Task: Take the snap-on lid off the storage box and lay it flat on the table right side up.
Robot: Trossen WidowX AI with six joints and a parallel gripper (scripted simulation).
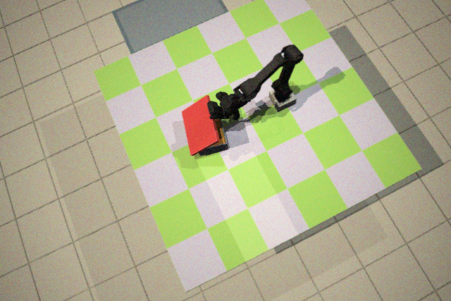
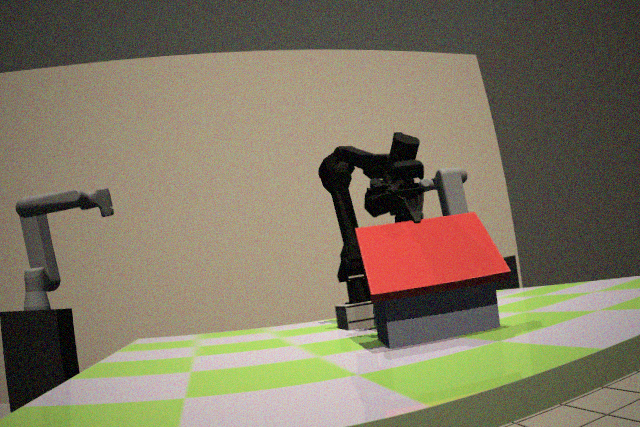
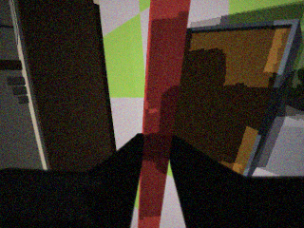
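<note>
Right now the red lid is 60 mm ahead of my gripper tip, 20 mm to the right of it and 50 mm below it. From my gripper tip the other things lie so: grey storage box 30 mm ahead, 160 mm below.
</note>
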